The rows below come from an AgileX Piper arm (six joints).
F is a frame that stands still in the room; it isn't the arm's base.
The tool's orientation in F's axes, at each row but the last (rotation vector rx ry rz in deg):
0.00, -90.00, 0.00
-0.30, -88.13, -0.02
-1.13, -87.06, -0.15
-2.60, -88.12, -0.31
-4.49, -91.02, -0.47
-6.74, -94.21, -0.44
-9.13, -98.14, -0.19
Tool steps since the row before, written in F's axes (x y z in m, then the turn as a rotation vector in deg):
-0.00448, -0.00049, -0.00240, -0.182, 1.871, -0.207
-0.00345, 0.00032, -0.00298, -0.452, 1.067, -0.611
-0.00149, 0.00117, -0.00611, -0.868, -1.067, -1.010
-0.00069, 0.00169, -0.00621, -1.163, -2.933, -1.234
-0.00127, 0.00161, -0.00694, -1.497, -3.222, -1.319
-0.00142, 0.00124, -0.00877, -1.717, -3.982, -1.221
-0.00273, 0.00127, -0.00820, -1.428, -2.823, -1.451
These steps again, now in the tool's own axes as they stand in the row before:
-0.00240, -0.00049, 0.00448, -0.207, 1.871, 0.182
-0.00309, 0.00032, 0.00335, -0.622, 1.067, 0.436
-0.00617, 0.00122, 0.00119, -1.064, -1.068, 0.800
-0.00619, 0.00183, 0.00055, -1.345, -2.936, 1.026
-0.00684, 0.00184, 0.00149, -1.437, -3.239, 1.345
-0.00853, 0.00170, 0.00219, -1.378, -4.019, 1.498
-0.00756, 0.00170, 0.00403, -1.524, -2.819, 1.357

